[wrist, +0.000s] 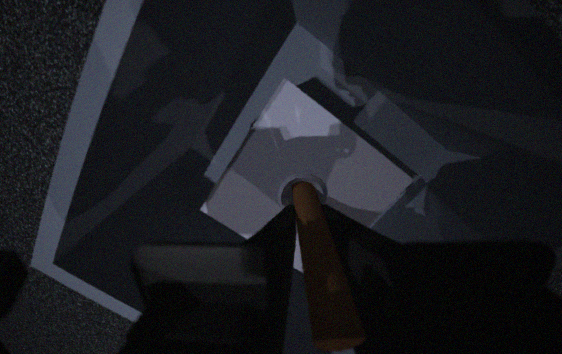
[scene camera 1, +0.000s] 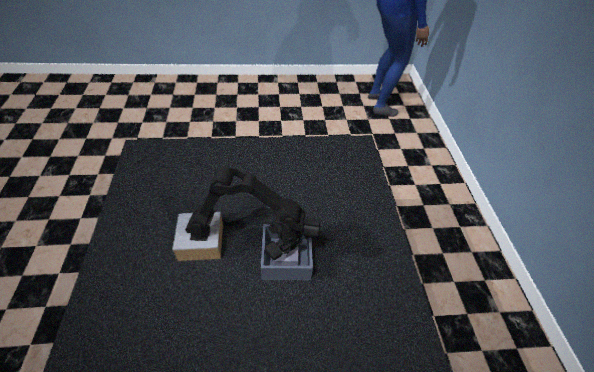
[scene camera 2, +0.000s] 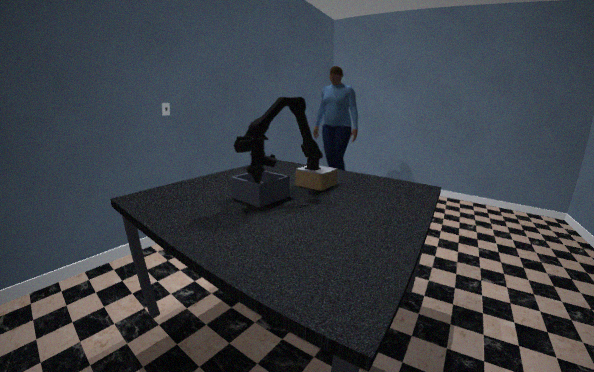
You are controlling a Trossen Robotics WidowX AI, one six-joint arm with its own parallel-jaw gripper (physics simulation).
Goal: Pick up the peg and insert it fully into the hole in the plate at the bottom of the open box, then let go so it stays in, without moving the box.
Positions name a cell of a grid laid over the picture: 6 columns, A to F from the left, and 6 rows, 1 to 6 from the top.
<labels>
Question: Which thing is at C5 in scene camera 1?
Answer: A grey-blue box.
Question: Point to a pale square plate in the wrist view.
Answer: At D3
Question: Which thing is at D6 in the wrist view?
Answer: An orange-brown peg.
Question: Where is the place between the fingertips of my gripper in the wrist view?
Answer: At D4
</labels>
